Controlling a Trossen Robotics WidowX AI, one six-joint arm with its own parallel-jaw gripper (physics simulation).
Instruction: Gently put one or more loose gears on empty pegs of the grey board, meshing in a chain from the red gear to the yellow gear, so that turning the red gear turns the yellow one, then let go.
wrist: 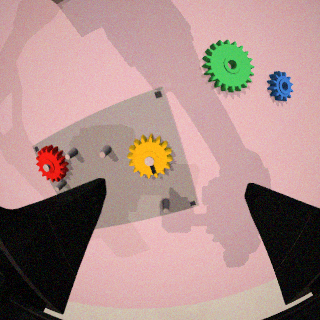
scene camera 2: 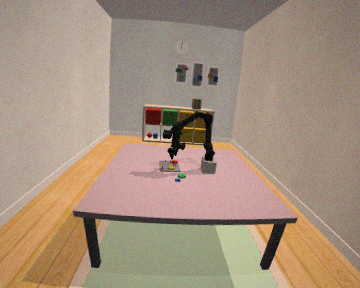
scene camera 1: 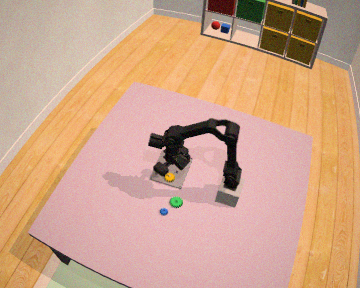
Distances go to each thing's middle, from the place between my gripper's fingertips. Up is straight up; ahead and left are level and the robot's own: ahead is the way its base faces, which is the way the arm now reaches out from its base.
I see my gripper 10 mm short of the yellow gear (wrist: 144, 147), 30 mm to the left of it and 100 mm above it. Round my hand: red gear (wrist: 48, 154) (10 mm behind, 170 mm to the right, 100 mm below); then green gear (wrist: 218, 54) (80 mm behind, 90 mm to the left, 110 mm below).
